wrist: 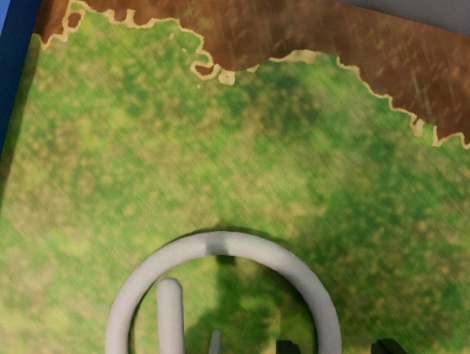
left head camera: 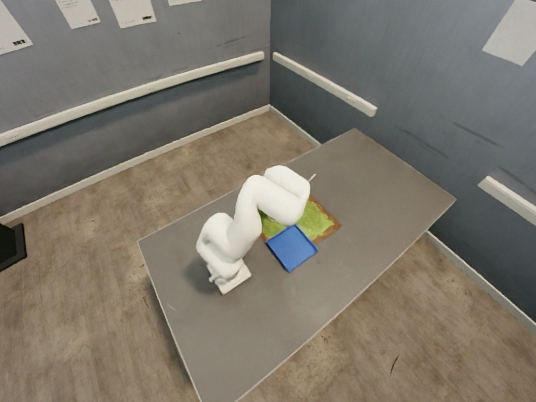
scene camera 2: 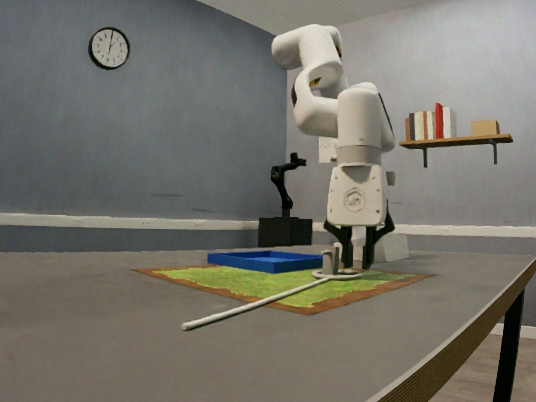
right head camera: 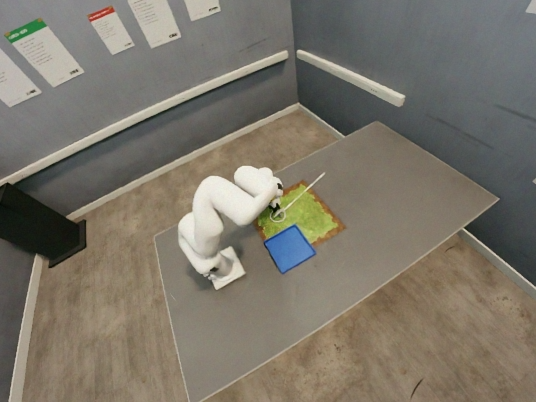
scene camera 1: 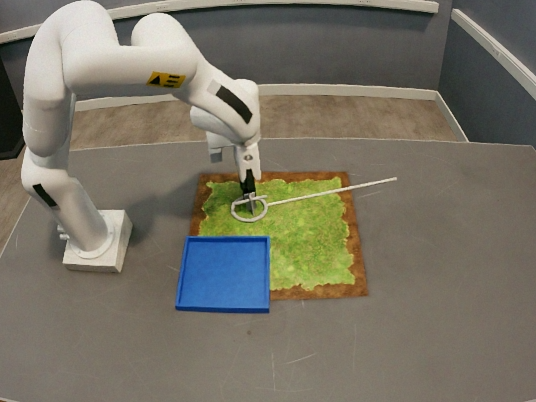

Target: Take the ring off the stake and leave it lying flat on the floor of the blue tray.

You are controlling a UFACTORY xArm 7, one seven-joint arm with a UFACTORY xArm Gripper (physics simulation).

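The pale ring lies low around the stake, with a long straight handle running out over the mat. The stake is a short grey upright with a rounded rod. My gripper points down and is partly open. One finger is inside the ring and the other outside, either side of its bar, low over the mat. The blue tray holds nothing. The arm hides the ring in the left head view.
A green mat with a brown border lies under the ring and stake. The tray overlaps its near left corner in scene camera 1. The handle's free end reaches past the mat onto the grey table.
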